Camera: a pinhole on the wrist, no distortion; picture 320 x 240 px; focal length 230.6 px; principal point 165.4 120.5 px. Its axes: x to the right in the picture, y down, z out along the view. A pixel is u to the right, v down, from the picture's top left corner.
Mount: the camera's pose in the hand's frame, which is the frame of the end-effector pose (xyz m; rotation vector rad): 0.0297 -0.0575 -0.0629 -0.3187 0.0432 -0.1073
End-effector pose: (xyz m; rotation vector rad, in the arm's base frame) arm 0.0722 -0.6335 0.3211 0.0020 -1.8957 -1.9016
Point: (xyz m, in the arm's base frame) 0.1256 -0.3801 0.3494
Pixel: 37 122
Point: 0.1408 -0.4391 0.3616
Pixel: 18 152
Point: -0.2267 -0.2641 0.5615
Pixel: 230 143
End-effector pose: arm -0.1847 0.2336 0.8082 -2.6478 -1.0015 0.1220
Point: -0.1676 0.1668 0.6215
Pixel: 85 199
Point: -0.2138 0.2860 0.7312
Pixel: 126 81
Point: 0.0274 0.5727 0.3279
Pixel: 287 101
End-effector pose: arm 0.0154 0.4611 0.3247 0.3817 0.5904 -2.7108
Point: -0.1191 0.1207 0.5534
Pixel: 199 157
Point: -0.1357 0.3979 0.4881
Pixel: 224 49
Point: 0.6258 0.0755 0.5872
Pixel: outside the picture
